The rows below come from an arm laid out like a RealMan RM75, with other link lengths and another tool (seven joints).
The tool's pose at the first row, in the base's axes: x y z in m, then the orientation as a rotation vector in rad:
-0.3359 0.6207 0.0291 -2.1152 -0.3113 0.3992
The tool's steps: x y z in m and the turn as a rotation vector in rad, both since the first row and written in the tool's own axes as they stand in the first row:
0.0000 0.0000 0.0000 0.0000 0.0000 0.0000
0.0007 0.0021 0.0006 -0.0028 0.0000 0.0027
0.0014 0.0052 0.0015 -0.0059 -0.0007 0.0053
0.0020 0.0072 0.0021 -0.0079 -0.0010 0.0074
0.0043 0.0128 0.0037 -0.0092 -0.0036 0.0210
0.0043 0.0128 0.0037 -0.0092 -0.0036 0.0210
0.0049 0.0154 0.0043 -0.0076 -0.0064 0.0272
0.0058 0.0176 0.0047 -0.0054 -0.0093 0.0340
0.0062 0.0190 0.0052 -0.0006 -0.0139 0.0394
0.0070 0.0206 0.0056 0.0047 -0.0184 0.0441
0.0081 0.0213 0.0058 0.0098 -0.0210 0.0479
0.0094 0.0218 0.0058 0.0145 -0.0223 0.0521
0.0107 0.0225 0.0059 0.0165 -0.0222 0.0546
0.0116 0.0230 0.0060 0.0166 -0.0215 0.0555
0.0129 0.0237 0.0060 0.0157 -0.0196 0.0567
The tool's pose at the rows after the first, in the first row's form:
-0.3359 0.6207 0.0291 -2.1152 -0.3113 0.3992
-0.3354 0.6203 0.0269 -2.1186 -0.3092 0.4006
-0.3349 0.6196 0.0237 -2.1221 -0.3077 0.4026
-0.3344 0.6192 0.0216 -2.1245 -0.3062 0.4040
-0.3326 0.6182 0.0157 -2.1285 -0.2937 0.4146
-0.3326 0.6182 0.0157 -2.1285 -0.2937 0.4146
-0.3321 0.6175 0.0131 -2.1279 -0.2884 0.4214
-0.3313 0.6170 0.0109 -2.1268 -0.2824 0.4286
-0.3310 0.6168 0.0094 -2.1226 -0.2782 0.4371
-0.3303 0.6165 0.0077 -2.1178 -0.2745 0.4450
-0.3294 0.6167 0.0069 -2.1132 -0.2707 0.4504
-0.3281 0.6169 0.0062 -2.1093 -0.2659 0.4545
-0.3269 0.6171 0.0054 -2.1079 -0.2627 0.4560
-0.3261 0.6172 0.0048 -2.1081 -0.2613 0.4558
-0.3249 0.6173 0.0040 -2.1095 -0.2592 0.4544

